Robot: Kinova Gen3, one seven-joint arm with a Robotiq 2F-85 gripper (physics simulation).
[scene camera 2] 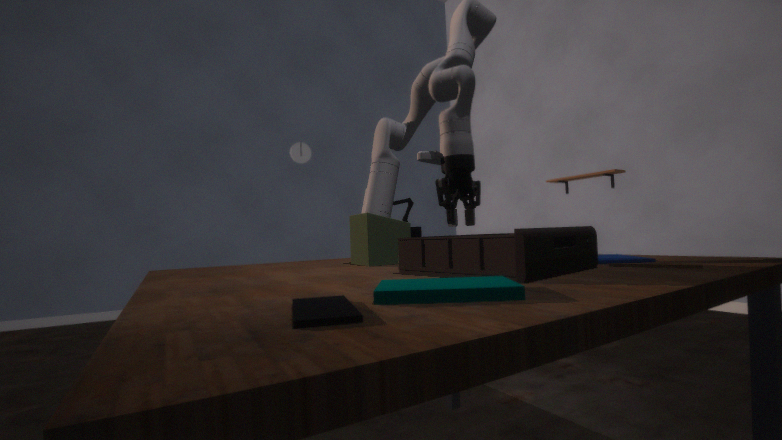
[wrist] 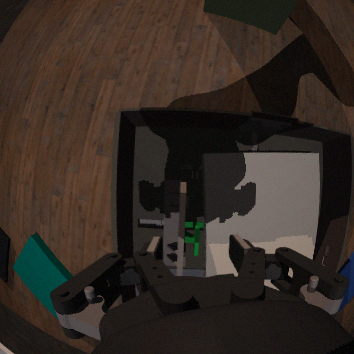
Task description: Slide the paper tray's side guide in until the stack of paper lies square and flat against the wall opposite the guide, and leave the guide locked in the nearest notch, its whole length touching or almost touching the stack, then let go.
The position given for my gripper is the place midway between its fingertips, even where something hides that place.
I see my gripper (scene camera 2: 461,226), a teal slab (wrist: 36,265), a white paper stack (wrist: 271,199) and a black block (scene camera 2: 332,310).
My gripper is seen too in the wrist view (wrist: 195,245).
